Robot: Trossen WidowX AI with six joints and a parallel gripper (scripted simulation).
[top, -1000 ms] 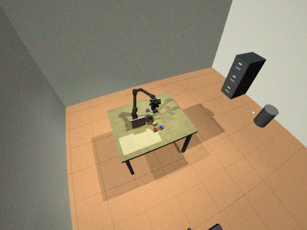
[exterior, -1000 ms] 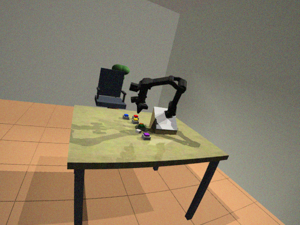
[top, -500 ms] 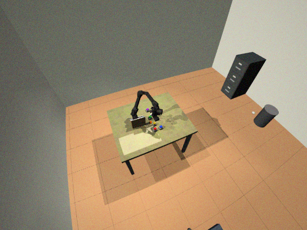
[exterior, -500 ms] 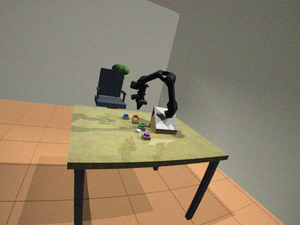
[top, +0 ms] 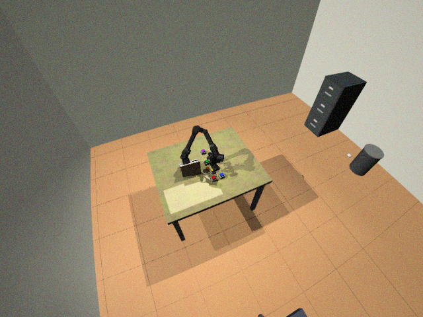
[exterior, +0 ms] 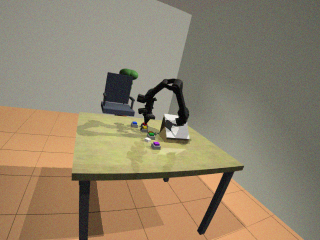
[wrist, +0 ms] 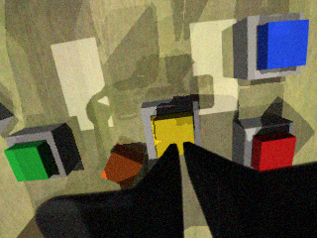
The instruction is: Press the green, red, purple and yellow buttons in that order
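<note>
Right now my gripper tip is 3 cm above the yellow button. From my gripper tip the other things lie so: orange block: 6 cm to the left, 5 cm below, 4 cm behind; blue button: 9 cm to the right, 6 cm ahead, 3 cm below; red button: 9 cm to the right, 4 cm behind, 3 cm below.
</note>
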